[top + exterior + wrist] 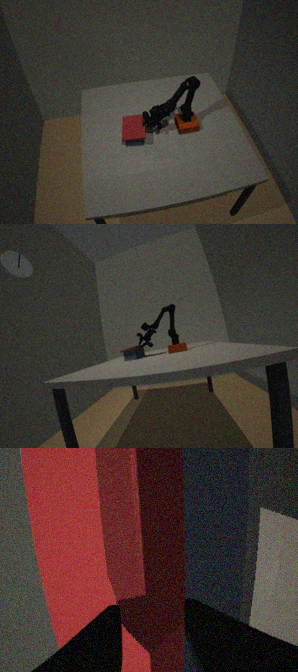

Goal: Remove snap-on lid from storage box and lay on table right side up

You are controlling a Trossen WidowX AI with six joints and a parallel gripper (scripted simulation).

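My gripper tip is 8 cm short of the lid and 1 cm to the left of it. From my gripper tip the other things lie so: storage box (7 cm ahead, 1 cm to the right, 6 cm below).
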